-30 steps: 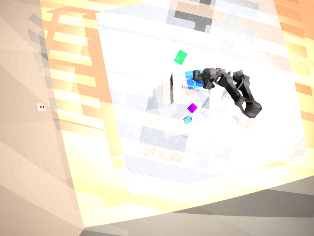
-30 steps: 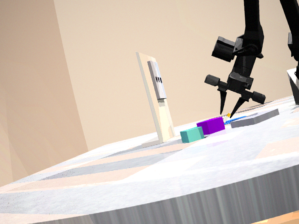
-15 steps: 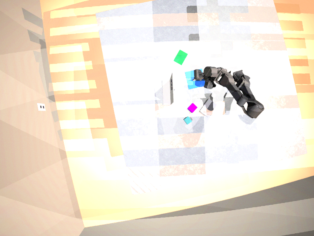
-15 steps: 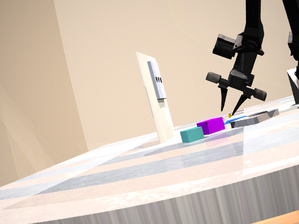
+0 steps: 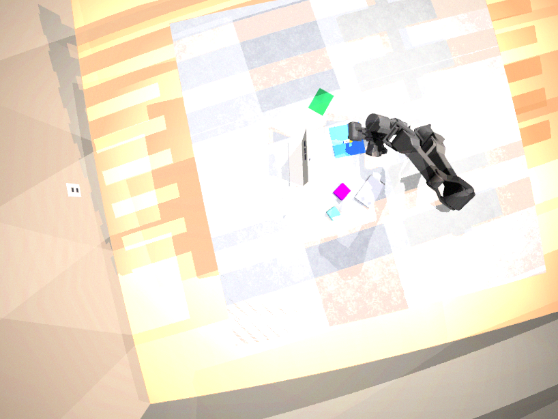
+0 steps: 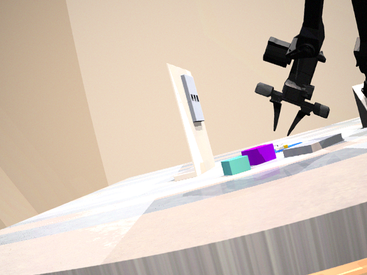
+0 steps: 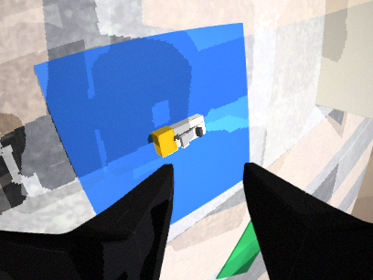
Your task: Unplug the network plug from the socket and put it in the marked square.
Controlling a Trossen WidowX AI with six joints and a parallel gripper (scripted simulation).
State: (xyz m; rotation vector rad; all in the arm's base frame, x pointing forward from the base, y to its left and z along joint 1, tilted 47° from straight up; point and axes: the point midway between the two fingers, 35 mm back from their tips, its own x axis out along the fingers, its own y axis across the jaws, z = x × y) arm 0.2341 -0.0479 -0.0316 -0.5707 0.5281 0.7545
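My gripper tip is 3 cm above the network plug and 1 cm short of it. Round my gripper tip: green patch (17 cm to the right, 6 cm ahead, 4 cm below); then blue marked square (4 cm below, 1 cm ahead); then purple block (18 cm to the left, 9 cm ahead, 2 cm below).
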